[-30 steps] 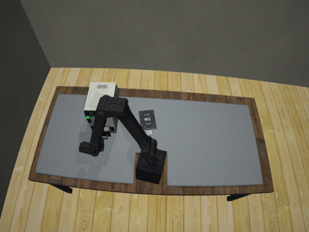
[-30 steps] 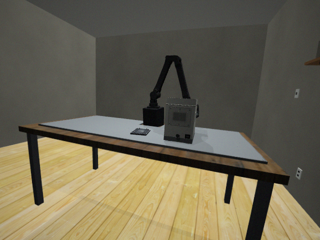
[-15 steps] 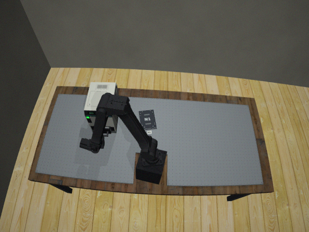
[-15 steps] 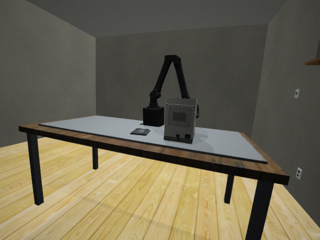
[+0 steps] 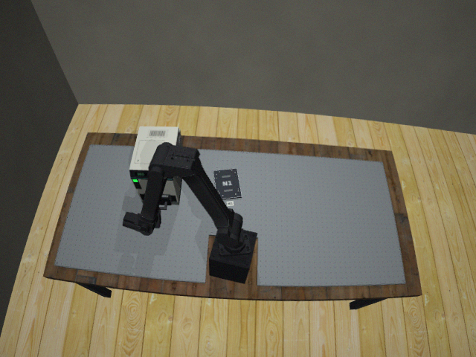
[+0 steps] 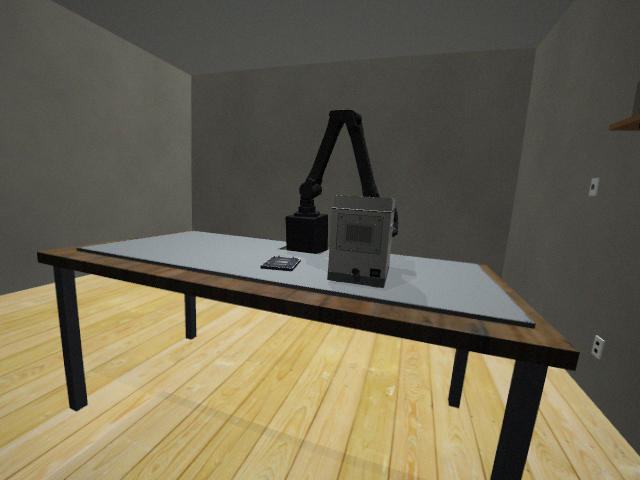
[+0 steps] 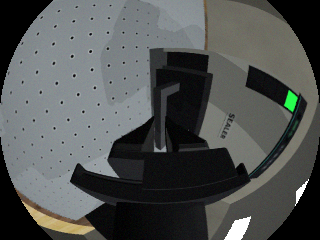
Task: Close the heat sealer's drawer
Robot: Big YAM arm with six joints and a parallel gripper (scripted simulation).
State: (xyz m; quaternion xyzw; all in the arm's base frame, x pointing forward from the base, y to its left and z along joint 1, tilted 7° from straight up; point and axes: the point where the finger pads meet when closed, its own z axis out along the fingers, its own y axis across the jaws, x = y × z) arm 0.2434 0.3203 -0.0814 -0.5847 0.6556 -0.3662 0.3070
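My hand is 100 mm short of the sealer drawer, 20 mm to the left of it and 10 mm above it.
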